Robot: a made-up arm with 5 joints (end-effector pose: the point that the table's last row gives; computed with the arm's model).
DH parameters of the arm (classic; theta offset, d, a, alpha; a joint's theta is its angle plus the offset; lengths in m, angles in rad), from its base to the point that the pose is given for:
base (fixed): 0 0.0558 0.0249 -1.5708
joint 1: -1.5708 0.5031 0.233 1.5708
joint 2: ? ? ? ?
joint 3: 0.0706 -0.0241 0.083 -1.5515
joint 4: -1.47 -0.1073 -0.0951 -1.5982
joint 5: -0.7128 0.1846 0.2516 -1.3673
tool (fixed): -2.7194 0.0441 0 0
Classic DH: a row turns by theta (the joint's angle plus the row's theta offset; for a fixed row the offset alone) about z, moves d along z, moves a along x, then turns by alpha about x.
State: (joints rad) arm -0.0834 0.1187 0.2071 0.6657 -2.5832
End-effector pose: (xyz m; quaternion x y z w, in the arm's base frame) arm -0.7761 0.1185 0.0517 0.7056 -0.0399 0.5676 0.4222
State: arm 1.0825 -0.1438 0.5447 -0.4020 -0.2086
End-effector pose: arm 0.0004 0.5422 0.3986 -0.5549 -0.1961 -0.4399 0.6783
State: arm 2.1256 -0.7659 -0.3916 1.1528 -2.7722
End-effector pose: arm 0.1543 0.5957 0.8500 0.8171 -0.2393 -0.2992 0.4308
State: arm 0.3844 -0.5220 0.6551 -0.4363 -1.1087
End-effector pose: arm -0.2155 0.3825 0.2020 -0.6280 -0.3671 -0.5906 0.3494
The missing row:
joint 2: 0.1108 0.5374 -0.2613 -1.9874
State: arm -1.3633 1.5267 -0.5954 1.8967 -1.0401
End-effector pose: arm -0.5257 0.2524 -0.2856 -0.5884 0.5798 0.5440 0.1470
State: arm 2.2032 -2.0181 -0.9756 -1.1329 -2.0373
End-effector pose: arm 0.8036 0.4282 0.5446 0.8244 0.3393 -0.4185 0.1732
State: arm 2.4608 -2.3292 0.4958 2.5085 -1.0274
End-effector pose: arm 0.7131 0.8996 0.0187 -0.1791 -0.3110 -0.2138 0.9086
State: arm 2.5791 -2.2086 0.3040 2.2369 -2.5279
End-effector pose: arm 0.9390 0.8662 -0.1007 -0.2791 -0.7659 -0.2652 0.5149
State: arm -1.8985 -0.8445 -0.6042 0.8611 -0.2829
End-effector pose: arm 0.0782 0.4257 -0.6177 -0.9649 -0.0211 0.2375 0.1103
